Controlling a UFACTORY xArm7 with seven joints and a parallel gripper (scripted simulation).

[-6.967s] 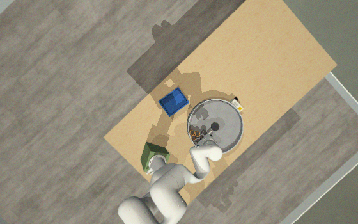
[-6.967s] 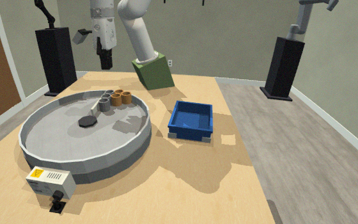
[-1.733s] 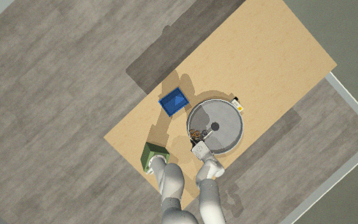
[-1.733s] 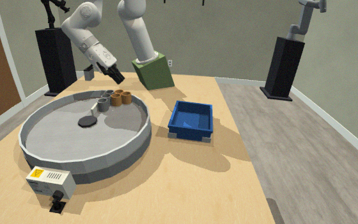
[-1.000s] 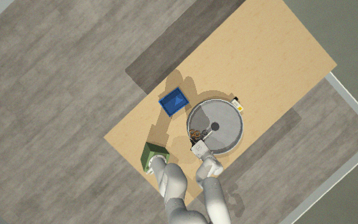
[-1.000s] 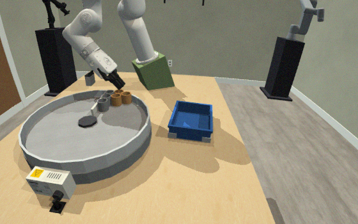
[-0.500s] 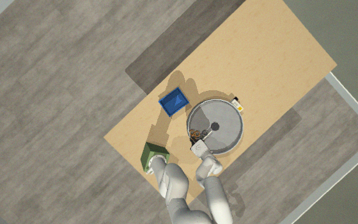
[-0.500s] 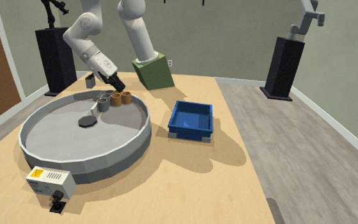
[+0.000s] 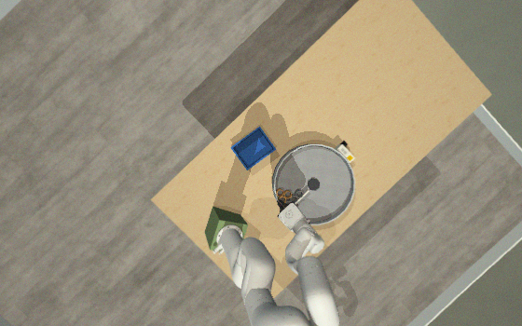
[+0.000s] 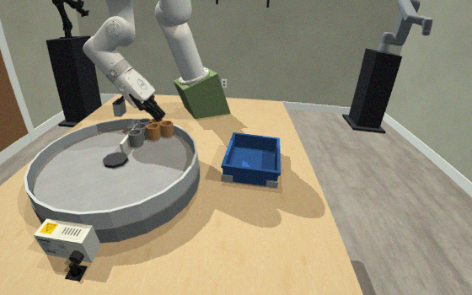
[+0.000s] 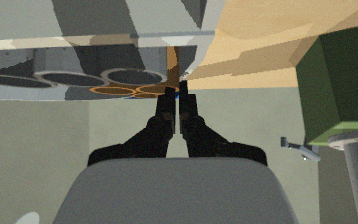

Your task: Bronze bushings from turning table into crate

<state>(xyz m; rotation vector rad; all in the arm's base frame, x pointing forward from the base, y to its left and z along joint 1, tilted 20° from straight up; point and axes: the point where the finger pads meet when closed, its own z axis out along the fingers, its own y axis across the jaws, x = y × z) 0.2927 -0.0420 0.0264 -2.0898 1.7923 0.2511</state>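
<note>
Now: hand 300 mm to the right of the blue crate, 80 mm above it and 70 mm short of it. The rest, counted from my hand: grey turning table: 190 mm ahead, 60 mm below, 50 mm to the right.
</note>
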